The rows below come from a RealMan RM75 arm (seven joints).
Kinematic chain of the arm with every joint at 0, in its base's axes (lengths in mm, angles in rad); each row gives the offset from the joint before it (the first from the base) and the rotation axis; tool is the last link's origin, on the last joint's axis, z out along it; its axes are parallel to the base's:
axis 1: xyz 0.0 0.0 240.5 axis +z
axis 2: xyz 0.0 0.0 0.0 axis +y
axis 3: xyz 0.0 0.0 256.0 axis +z
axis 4: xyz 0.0 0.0 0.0 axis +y
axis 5: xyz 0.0 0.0 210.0 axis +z
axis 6: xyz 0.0 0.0 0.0 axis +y
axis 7: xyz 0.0 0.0 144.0 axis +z
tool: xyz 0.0 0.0 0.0
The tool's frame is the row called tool.
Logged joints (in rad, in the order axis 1, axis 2, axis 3, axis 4, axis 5, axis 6, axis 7), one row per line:
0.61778, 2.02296, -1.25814, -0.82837, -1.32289, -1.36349, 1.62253
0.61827, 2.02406, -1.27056, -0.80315, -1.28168, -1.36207, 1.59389
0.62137, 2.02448, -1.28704, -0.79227, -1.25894, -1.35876, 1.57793
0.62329, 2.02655, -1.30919, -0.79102, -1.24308, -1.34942, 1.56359
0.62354, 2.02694, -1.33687, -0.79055, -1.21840, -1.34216, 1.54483
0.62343, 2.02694, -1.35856, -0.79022, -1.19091, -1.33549, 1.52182
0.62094, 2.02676, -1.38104, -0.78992, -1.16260, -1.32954, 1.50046
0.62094, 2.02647, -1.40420, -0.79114, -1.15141, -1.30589, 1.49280
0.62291, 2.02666, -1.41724, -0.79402, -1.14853, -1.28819, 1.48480
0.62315, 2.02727, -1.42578, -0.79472, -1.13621, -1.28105, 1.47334
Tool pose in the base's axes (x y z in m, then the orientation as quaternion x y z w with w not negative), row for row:
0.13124, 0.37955, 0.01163, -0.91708, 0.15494, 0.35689, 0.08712
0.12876, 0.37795, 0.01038, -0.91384, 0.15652, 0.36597, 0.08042
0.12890, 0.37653, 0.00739, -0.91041, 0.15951, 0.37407, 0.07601
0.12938, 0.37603, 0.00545, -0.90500, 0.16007, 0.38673, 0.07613
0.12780, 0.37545, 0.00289, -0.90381, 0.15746, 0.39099, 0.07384
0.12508, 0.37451, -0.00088, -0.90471, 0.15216, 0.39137, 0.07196
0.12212, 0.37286, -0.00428, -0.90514, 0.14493, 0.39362, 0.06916
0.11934, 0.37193, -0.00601, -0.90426, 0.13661, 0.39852, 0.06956
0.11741, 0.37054, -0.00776, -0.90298, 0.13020, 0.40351, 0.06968
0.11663, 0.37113, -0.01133, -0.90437, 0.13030, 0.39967, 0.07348
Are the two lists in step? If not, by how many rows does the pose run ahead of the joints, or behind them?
The pose runs 2 rows behind the joints: the pose in row i belongs to the joints in row i - 2.
